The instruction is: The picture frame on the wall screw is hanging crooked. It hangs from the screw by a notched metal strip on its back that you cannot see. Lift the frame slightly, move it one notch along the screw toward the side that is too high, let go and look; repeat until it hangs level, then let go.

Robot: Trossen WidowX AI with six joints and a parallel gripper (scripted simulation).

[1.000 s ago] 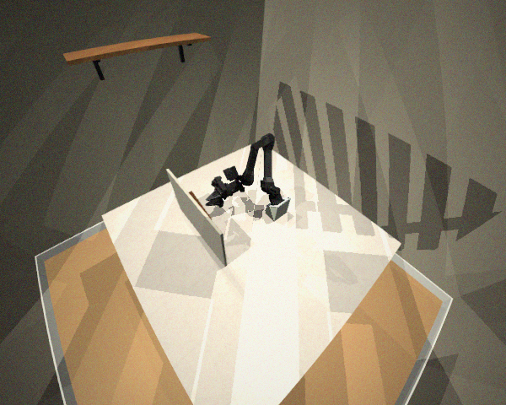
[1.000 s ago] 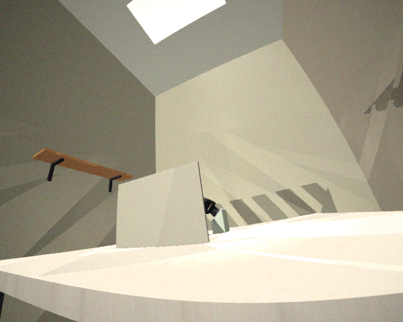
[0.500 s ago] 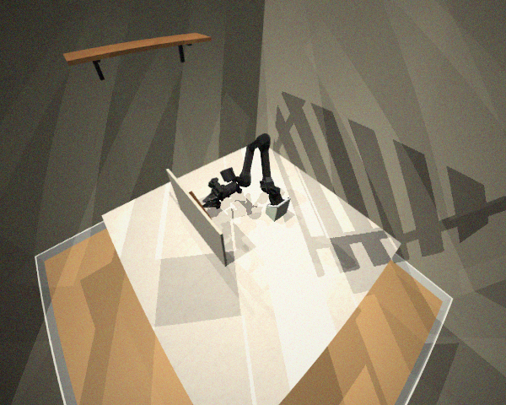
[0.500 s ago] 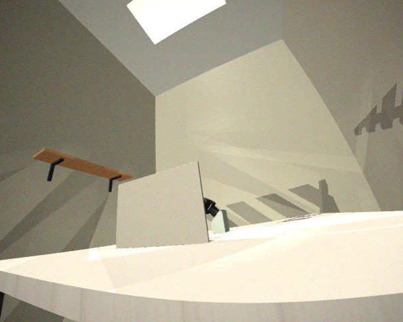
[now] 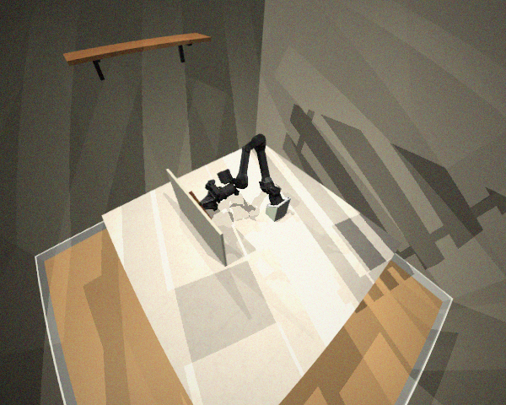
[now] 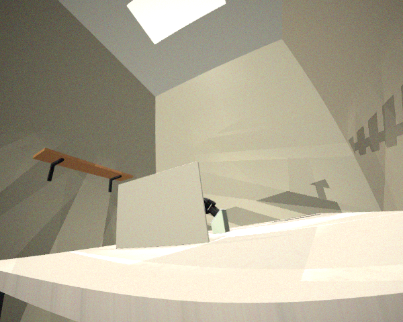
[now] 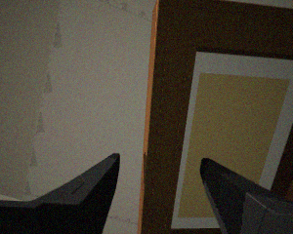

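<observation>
My gripper tip is 1 cm short of the wooden picture frame, 1 cm to the left of it and 5 cm above it. From my gripper tip the other things lie so: upright wall panel 2 cm ahead, 7 cm below.
</observation>
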